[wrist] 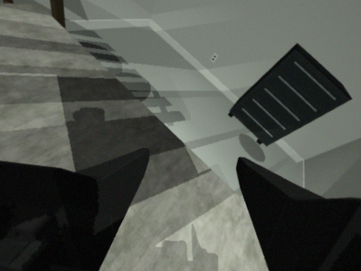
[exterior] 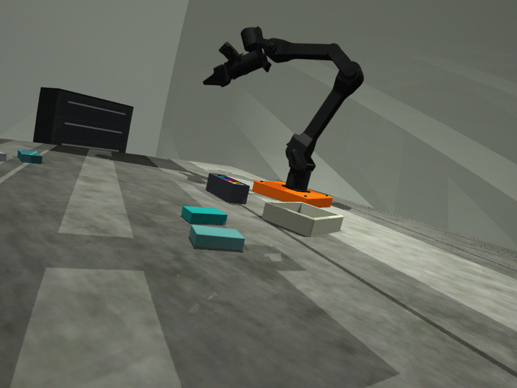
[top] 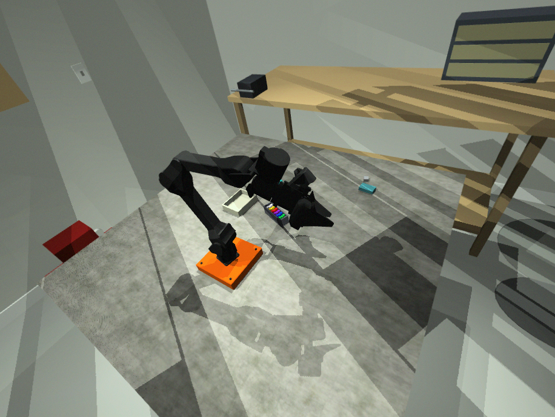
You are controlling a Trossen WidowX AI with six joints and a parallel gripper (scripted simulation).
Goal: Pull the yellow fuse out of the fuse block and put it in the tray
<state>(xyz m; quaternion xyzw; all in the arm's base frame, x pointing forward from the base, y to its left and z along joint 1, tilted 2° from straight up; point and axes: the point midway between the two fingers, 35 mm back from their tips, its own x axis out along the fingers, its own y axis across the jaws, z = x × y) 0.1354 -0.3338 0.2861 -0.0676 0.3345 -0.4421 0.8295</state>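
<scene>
My gripper tip is 13 cm short of the yellow fuse, 40 cm to the right of it and 28 cm above it. The rest, counted from my gripper tip: purple fuse 12 cm ahead, 37 cm to the left, 28 cm below; green fuse 11 cm ahead, 33 cm to the left, 28 cm below; blue fuse 12 cm ahead, 35 cm to the left, 28 cm below.
</scene>
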